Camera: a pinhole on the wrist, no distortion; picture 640 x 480 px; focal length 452.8 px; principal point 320.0 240.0 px. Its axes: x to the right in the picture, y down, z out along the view. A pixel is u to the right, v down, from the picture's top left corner.
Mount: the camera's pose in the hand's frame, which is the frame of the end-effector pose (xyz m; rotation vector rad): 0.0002 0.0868 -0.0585 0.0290 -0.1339 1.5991
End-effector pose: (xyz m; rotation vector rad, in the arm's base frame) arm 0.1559 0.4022 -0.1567 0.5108 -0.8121 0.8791
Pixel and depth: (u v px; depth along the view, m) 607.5 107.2 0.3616
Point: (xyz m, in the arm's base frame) -0.1834 0.3646 0.1212
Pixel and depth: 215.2 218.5 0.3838
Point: 0.0606 0.1616 0.0268
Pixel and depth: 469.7 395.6 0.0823
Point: 0.0463 0.4272 -0.1623
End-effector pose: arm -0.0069 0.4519 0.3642 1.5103 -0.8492 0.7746
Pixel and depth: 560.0 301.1 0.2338
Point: -0.1904 0.2626 0.3971
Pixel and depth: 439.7 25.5 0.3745
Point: -0.0575 0.0972 0.5352
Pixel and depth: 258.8 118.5 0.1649
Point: -0.0303 0.3409 0.4078
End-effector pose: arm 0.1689 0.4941 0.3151 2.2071 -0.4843 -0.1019
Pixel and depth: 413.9 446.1 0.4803
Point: -0.2016 0.2117 0.1292
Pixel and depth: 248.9 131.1 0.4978
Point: 0.1607 0.1617 0.0169
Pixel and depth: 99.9 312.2 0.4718
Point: 0.0477 0.3584 -0.0833
